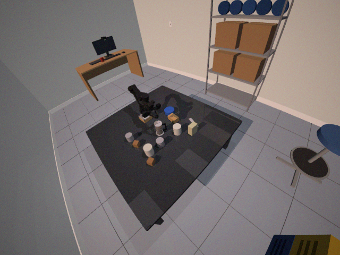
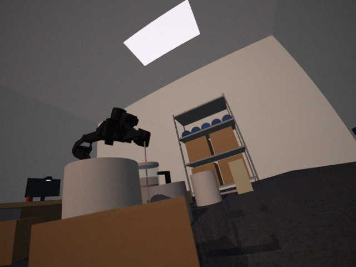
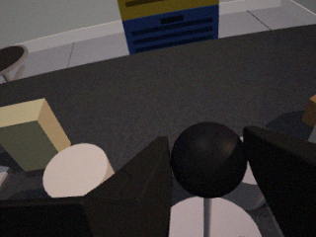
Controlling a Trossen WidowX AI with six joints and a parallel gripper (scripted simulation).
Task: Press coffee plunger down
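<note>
Now: the coffee press 120 mm below my gripper tip, 20 mm to the left of it and 10 mm behind it. Round my gripper tip: cream box 230 mm ahead, 210 mm to the left, 180 mm below; blue disc 300 mm to the left, 220 mm below, 160 mm behind; brown box 230 mm to the left, 210 mm below, 40 mm behind.
</note>
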